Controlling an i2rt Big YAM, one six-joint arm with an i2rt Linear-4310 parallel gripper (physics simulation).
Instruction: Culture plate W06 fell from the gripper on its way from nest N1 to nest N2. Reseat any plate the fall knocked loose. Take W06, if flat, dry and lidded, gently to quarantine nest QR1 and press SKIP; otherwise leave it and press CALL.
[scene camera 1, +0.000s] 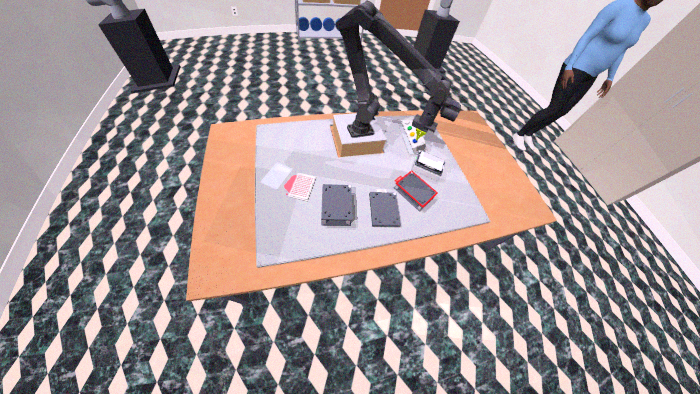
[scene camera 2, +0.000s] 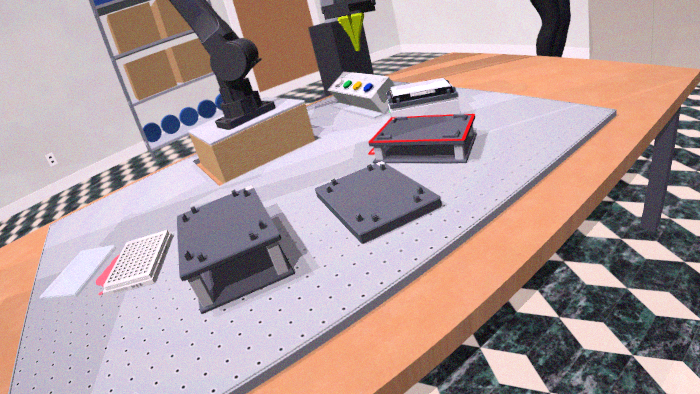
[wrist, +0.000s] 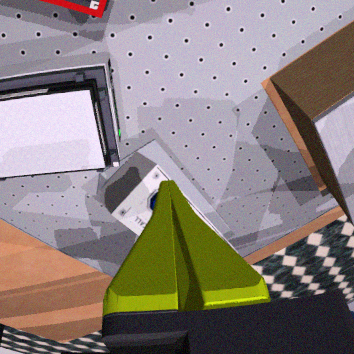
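Seen in the pictures: gripper, fingertip midpoint: (scene camera 1: 416, 139) (scene camera 2: 358, 51) (wrist: 166, 188); arm's base, origin of the base link: (scene camera 1: 360, 130) (scene camera 2: 246, 117).
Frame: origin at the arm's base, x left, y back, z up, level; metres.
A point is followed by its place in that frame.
A white well plate (scene camera 1: 302, 186) {x -0.334, y -0.217, z -0.073 m} (scene camera 2: 137, 260) {x -0.335, y -0.223, z -0.074 m}, apparently W06, lies lidless on the board. A pink spill (scene camera 1: 290, 184) {x -0.383, y -0.186, z -0.085 m} (scene camera 2: 105, 275) {x -0.393, y -0.186, z -0.086 m} shows beside it, and a clear lid (scene camera 1: 276, 175) {x -0.437, y -0.127, z -0.079 m} (scene camera 2: 77, 271) {x -0.437, y -0.130, z -0.079 m} lies apart. My gripper (scene camera 1: 420, 134) {x 0.195, y -0.187, z 0.085 m} (scene camera 2: 356, 49) {x 0.195, y -0.187, z 0.085 m} (wrist: 166, 188) {x 0.195, y -0.187, z 0.085 m} is shut and empty, above the button box (scene camera 2: 362, 96) {x 0.258, y -0.090, z -0.038 m} (wrist: 131, 214) {x 0.301, y -0.117, z -0.009 m}. The blue button (scene camera 1: 415, 141) {x 0.274, y -0.103, z -0.019 m} (scene camera 2: 368, 87) {x 0.271, y -0.103, z -0.019 m} (wrist: 152, 201) {x 0.278, y -0.108, z -0.017 m} is partly hidden behind the fingertips in the wrist view; the letters "ALL" show beside it. The red-rimmed nest (scene camera 1: 416, 188) {x 0.157, y -0.360, z -0.047 m} (scene camera 2: 425, 129) {x 0.154, y -0.368, z -0.047 m} holds no plate. A tall dark nest (scene camera 1: 337, 204) {x -0.219, y -0.365, z -0.028 m} (scene camera 2: 227, 232) {x -0.219, y -0.379, z -0.028 m} and a low dark nest (scene camera 1: 384, 209) {x -0.021, y -0.414, z -0.071 m} (scene camera 2: 377, 200) {x -0.029, y -0.431, z -0.071 m} are bare.
A black-framed unit with a white top (scene camera 1: 431, 162) {x 0.288, y -0.252, z -0.018 m} (scene camera 2: 422, 91) {x 0.267, y -0.273, z -0.019 m} (wrist: 47, 132) {x 0.278, y -0.234, z -0.017 m} stands between the button box and the red-rimmed nest. The arm's base block (scene camera 1: 361, 147) {x -0.015, y -0.076, z -0.039 m} (scene camera 2: 260, 140) {x -0.015, y -0.076, z -0.039 m} (wrist: 310, 90) {x 0.085, y -0.084, z -0.036 m} stands at the rear. A person (scene camera 1: 607, 40) stands beyond the table's right side.
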